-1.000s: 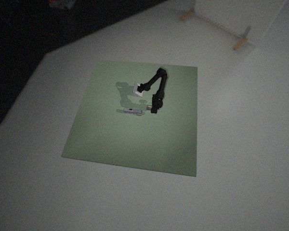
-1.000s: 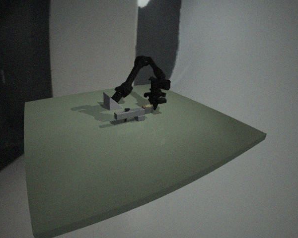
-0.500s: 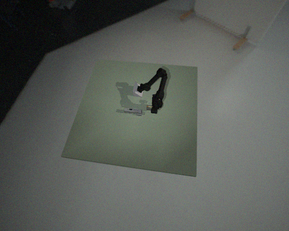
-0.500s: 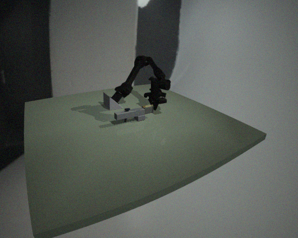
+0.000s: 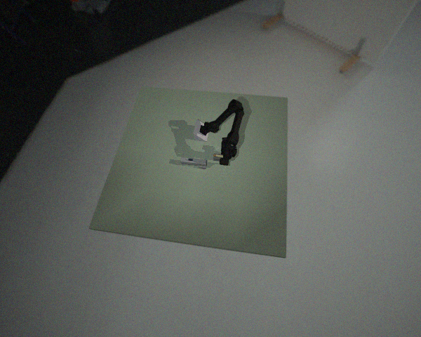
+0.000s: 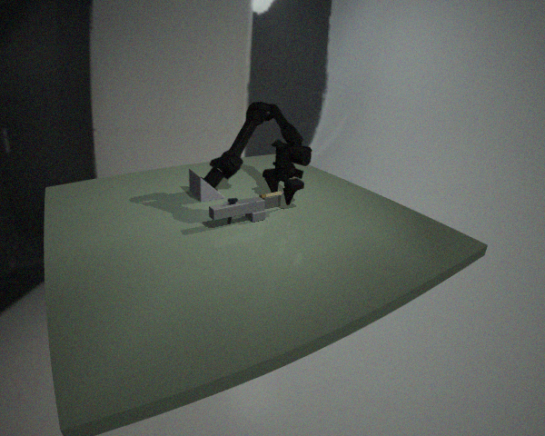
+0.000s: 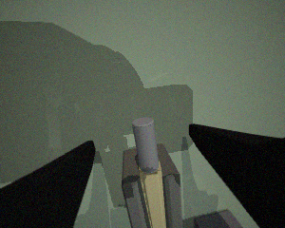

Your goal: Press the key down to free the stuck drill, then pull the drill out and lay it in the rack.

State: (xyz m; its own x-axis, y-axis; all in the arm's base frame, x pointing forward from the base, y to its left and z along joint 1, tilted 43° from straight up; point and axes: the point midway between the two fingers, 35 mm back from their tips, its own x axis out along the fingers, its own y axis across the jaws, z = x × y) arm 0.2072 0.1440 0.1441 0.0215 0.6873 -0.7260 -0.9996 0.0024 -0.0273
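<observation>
My gripper tip is now 40 mm to the left of the drill and 30 mm below it. Also, from my gripper tip: rack (50 mm to the right, 10 mm above); grey block (80 mm ahead, 220 mm to the right, 30 mm above); dark key (80 mm ahead, 240 mm to the right, 40 mm above).
</observation>
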